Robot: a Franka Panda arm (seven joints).
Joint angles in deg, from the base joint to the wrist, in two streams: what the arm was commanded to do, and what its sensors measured. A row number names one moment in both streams.
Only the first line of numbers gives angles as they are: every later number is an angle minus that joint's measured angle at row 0.
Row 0, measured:
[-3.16 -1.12 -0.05 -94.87 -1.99 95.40 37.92]
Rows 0 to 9, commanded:
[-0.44 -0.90 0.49 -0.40 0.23 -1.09 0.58]
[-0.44 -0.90 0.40 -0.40 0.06 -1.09 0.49]
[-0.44 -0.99 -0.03 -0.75 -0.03 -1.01 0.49]
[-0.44 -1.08 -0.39 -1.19 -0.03 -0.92 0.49]
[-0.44 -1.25 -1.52 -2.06 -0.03 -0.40 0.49]
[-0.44 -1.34 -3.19 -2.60 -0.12 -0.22 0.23]
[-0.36 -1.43 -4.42 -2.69 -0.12 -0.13 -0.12]
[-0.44 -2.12 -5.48 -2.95 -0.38 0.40 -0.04]
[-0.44 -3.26 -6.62 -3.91 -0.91 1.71 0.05]
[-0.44 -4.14 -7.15 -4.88 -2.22 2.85 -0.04]
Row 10, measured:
[-0.40 -0.30 -5.16 -1.45 -0.19 0.30 -0.05]
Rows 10 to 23, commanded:
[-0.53 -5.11 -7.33 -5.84 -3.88 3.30 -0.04]
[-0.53 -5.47 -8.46 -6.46 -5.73 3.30 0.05]
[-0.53 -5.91 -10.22 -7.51 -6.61 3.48 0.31]
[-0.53 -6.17 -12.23 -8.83 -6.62 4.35 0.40]
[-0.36 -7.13 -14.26 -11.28 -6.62 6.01 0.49]
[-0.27 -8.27 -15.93 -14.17 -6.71 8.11 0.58]
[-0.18 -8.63 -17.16 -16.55 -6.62 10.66 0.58]
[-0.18 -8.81 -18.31 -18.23 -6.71 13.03 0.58]
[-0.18 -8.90 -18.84 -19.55 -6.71 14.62 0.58]
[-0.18 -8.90 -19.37 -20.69 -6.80 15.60 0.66]
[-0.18 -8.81 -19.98 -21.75 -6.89 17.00 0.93]
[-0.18 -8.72 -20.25 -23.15 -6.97 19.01 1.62]
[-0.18 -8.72 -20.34 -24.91 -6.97 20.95 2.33]
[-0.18 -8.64 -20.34 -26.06 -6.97 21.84 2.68]
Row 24, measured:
[-0.79 -6.86 -20.16 -20.99 -5.66 17.50 0.26]
